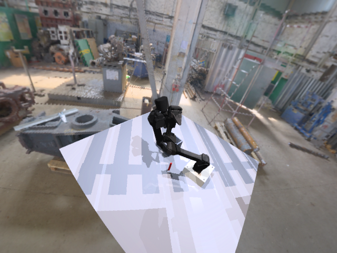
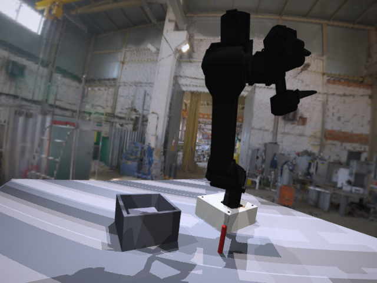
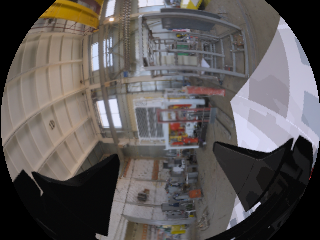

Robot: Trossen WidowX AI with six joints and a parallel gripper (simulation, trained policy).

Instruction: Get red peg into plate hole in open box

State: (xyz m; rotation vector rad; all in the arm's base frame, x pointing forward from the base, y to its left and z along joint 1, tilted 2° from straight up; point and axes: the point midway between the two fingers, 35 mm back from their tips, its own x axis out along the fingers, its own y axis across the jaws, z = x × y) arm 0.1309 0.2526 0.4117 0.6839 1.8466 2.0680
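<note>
My gripper tip is 6 cm short of the red peg, 16 cm to the left of it and 44 cm above it. The rest, counted from my gripper tip: grey plate (23 cm ahead, 33 cm to the right, 44 cm below); dark grey box (23 cm ahead, 33 cm to the right, 46 cm below).
</note>
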